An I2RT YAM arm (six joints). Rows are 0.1 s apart.
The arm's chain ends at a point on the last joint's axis. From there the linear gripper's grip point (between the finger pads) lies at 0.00 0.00 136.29 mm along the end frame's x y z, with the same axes.
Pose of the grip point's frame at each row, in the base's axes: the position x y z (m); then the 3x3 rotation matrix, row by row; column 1 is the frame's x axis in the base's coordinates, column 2 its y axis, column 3 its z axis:
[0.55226 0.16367 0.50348], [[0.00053 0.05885 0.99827], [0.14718 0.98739 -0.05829], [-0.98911 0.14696 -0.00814]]
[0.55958 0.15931 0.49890], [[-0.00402 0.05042 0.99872], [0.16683 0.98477 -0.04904], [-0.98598 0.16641 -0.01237]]
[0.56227 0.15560 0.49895], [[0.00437 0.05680 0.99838], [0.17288 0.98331 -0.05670], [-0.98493 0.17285 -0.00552]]
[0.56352 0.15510 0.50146], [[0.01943 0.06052 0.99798], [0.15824 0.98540 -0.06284], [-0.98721 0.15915 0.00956]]
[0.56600 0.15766 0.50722], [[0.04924 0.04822 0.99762], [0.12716 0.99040 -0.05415], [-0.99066 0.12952 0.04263]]
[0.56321 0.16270 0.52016], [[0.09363 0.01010 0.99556], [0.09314 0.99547 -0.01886], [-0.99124 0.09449 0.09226]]
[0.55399 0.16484 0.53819], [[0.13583 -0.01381 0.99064], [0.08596 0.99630 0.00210], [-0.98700 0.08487 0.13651]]
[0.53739 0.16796 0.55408], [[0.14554 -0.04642 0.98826], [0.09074 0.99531 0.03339], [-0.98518 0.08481 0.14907]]
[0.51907 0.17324 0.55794], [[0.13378 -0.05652 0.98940], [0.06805 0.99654 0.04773], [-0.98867 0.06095 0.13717]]
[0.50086 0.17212 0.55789], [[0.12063 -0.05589 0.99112], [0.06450 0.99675 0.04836], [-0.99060 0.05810 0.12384]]
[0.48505 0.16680 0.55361], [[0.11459 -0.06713 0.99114], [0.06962 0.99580 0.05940], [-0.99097 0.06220 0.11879]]
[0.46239 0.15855 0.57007], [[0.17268 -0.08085 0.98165], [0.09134 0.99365 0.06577], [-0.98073 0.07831 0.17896]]
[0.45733 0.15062 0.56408], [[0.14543 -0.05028 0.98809], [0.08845 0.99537 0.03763], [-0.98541 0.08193 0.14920]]
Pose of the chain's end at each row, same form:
[0.41621 0.17161 0.50459], [[0.00053 0.05885 0.99827], [0.14718 0.98739 -0.05829], [-0.98911 0.14696 -0.00814]]
[0.42346 0.16599 0.50059], [[-0.00402 0.05042 0.99872], [0.16683 0.98477 -0.04904], [-0.98598 0.16641 -0.01237]]
[0.42620 0.16333 0.49970], [[0.00437 0.05680 0.99838], [0.17288 0.98331 -0.05670], [-0.98493 0.17285 -0.00552]]
[0.42751 0.16366 0.50016], [[0.01943 0.06052 0.99798], [0.15824 0.98540 -0.06284], [-0.98721 0.15915 0.00956]]
[0.43003 0.16504 0.50141], [[0.04924 0.04822 0.99762], [0.12716 0.99040 -0.05415], [-0.99066 0.12952 0.04263]]
[0.42753 0.16527 0.50759], [[0.09363 0.01010 0.99556], [0.09314 0.99547 -0.01886], [-0.99124 0.09449 0.09226]]
[0.41898 0.16455 0.51959], [[0.13583 -0.01381 0.99064], [0.08596 0.99630 0.00210], [-0.98700 0.08487 0.13651]]
[0.40270 0.16341 0.53376], [[0.14554 -0.04642 0.98826], [0.09074 0.99531 0.03339], [-0.98518 0.08481 0.14907]]
[0.38422 0.16673 0.53925], [[0.13378 -0.05652 0.98940], [0.06805 0.99654 0.04773], [-0.98867 0.06095 0.13717]]
[0.36578 0.16553 0.54101], [[0.12063 -0.05589 0.99112], [0.06450 0.99675 0.04836], [-0.99060 0.05810 0.12384]]
[0.34997 0.15870 0.53742], [[0.11459 -0.06713 0.99114], [0.06962 0.99580 0.05940], [-0.99097 0.06220 0.11879]]
[0.32860 0.14959 0.54568], [[0.17268 -0.08085 0.98165], [0.09134 0.99365 0.06577], [-0.98073 0.07831 0.17896]]
[0.32266 0.14549 0.54375], [[0.14543 -0.05028 0.98809], [0.08845 0.99537 0.03763], [-0.98541 0.08193 0.14920]]

